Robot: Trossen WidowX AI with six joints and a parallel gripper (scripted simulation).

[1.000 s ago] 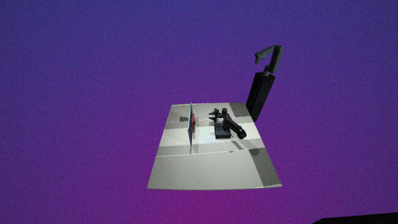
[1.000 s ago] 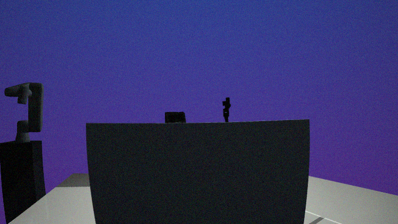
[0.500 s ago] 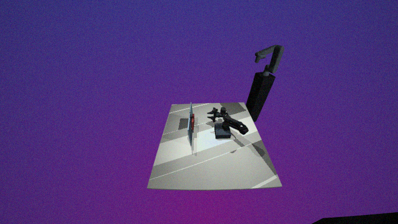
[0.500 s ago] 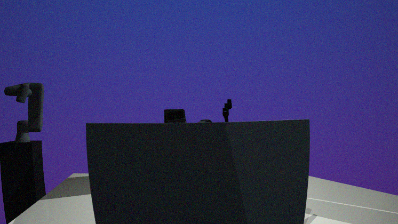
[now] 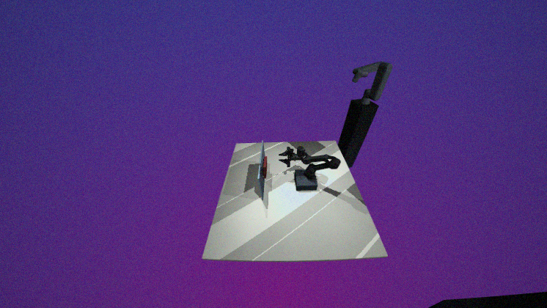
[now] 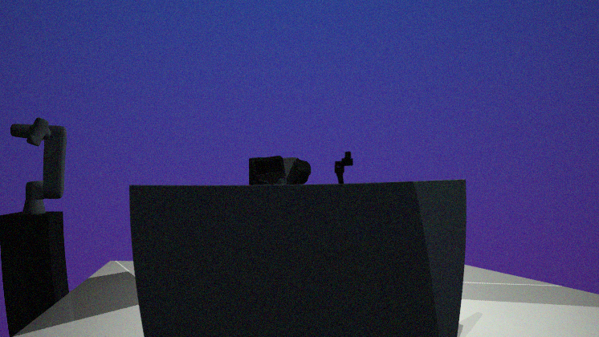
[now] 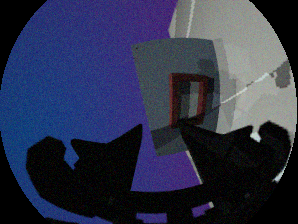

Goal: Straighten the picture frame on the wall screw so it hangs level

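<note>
My gripper tip is now 130 mm short of the picture frame, 20 mm to the left of it and 110 mm above it. The rest, counted from my gripper tip: upright panel: 150 mm ahead, 10 mm to the right, 120 mm below.
</note>
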